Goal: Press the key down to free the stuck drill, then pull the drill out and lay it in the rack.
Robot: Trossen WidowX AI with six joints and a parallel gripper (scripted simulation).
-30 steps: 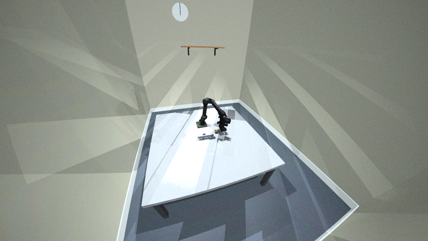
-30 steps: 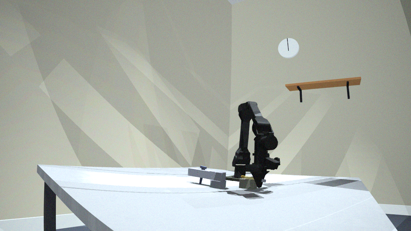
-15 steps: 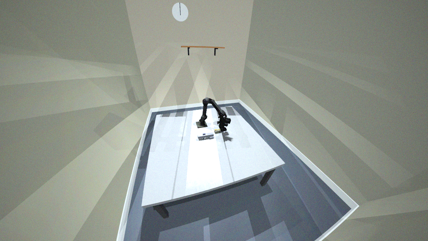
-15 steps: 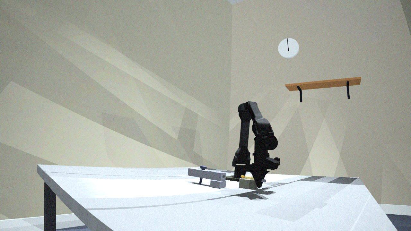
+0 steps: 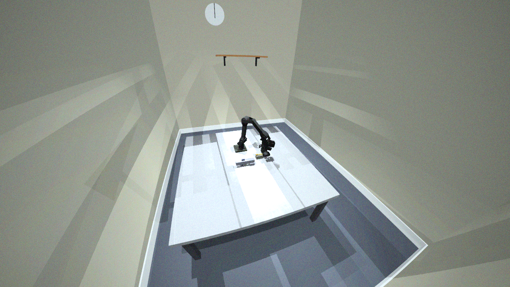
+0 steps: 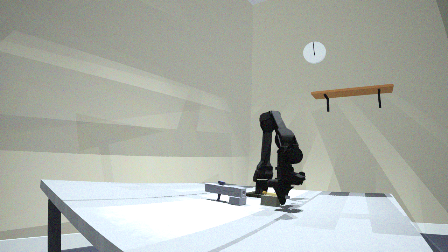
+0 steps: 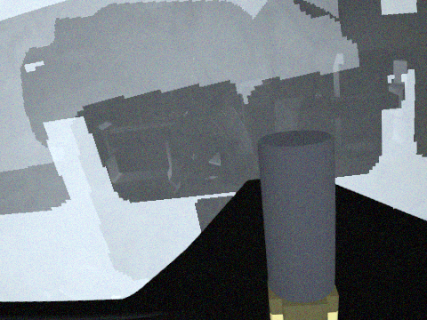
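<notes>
Right now my gripper tip is 40 mm to the left of the drill and 40 mm below it. The rest, counted from my gripper tip: grey housing block: 210 mm to the right, 100 mm ahead, 30 mm above; blue key: 240 mm to the right, 100 mm ahead, 40 mm above; rack: 50 mm to the right, 10 mm ahead, 10 mm above.
</notes>
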